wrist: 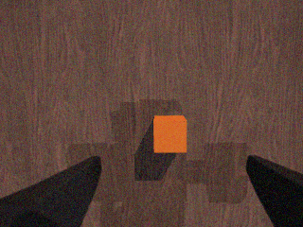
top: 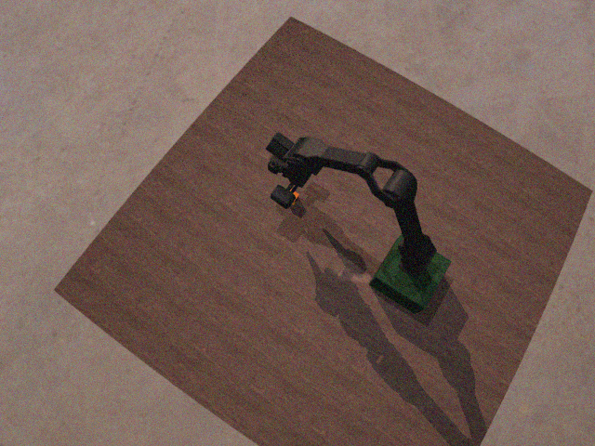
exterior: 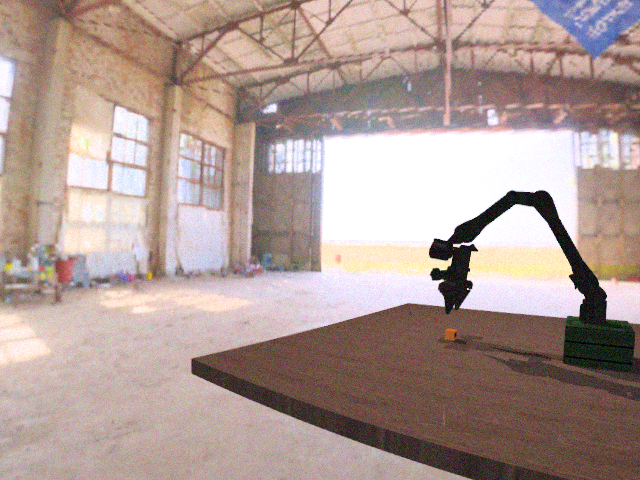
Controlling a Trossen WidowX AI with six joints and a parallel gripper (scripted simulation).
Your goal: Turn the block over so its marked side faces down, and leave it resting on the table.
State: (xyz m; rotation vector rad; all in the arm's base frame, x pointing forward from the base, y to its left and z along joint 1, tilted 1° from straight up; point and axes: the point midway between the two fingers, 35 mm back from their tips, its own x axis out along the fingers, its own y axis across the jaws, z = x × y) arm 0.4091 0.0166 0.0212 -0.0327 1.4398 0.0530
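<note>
Now: the orange block 1 cm behind my gripper tip and 8 cm below it.
</note>
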